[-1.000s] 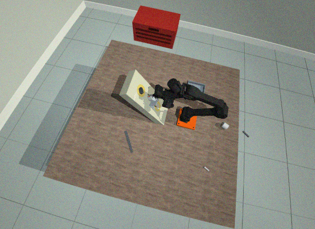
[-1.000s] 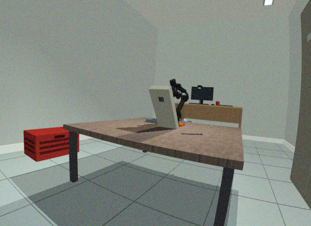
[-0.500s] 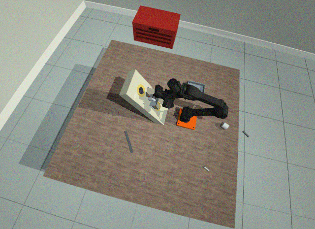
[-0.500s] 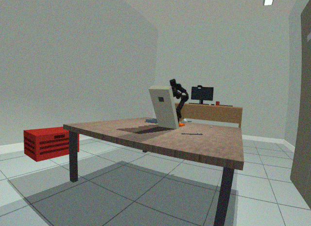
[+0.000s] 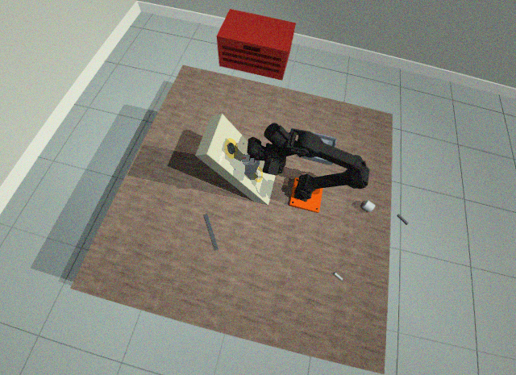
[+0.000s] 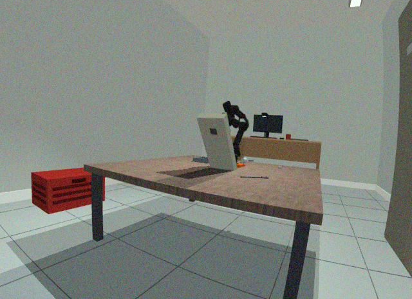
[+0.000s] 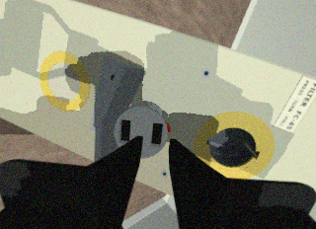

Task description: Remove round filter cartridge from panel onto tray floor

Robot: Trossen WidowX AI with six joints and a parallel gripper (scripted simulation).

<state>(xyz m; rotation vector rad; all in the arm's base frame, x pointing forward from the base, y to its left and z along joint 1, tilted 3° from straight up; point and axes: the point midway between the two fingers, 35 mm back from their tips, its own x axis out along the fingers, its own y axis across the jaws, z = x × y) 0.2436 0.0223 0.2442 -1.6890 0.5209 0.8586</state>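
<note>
Now: gripper tip 30 mm above the round grey filter cartridge and 10 mm short of it. Also, from my gripper tip: small pale shelf 70 mm below; then grey tray 310 mm to the right, 270 mm behind, 240 mm below; then small pin 510 mm behind, 270 mm to the left, 250 mm below.
</note>
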